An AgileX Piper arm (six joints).
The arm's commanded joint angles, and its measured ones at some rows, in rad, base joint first. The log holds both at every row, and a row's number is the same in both.
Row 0, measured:
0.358, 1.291, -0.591, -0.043, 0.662, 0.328
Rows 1 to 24, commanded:
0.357, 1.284, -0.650, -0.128, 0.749, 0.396
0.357, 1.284, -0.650, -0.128, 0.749, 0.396
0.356, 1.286, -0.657, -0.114, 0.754, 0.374
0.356, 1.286, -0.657, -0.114, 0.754, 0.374
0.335, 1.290, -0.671, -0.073, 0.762, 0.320
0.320, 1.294, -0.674, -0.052, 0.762, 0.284
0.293, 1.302, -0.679, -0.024, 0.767, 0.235
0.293, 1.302, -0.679, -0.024, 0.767, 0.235
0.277, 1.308, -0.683, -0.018, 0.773, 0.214
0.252, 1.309, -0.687, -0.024, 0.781, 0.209
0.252, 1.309, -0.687, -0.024, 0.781, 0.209
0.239, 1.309, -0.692, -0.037, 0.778, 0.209
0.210, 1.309, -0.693, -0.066, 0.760, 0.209
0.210, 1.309, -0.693, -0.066, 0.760, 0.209
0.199, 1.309, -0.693, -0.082, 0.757, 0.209
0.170, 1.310, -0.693, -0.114, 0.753, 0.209
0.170, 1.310, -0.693, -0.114, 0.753, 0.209
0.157, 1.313, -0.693, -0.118, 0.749, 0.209
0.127, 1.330, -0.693, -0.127, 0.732, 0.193
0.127, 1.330, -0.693, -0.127, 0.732, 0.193
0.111, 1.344, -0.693, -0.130, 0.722, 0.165
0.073, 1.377, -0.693, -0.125, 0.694, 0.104
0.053, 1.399, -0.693, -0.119, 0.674, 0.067
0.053, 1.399, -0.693, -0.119, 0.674, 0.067
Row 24, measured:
0.097, 1.356, -0.688, -0.114, 0.717, 0.156
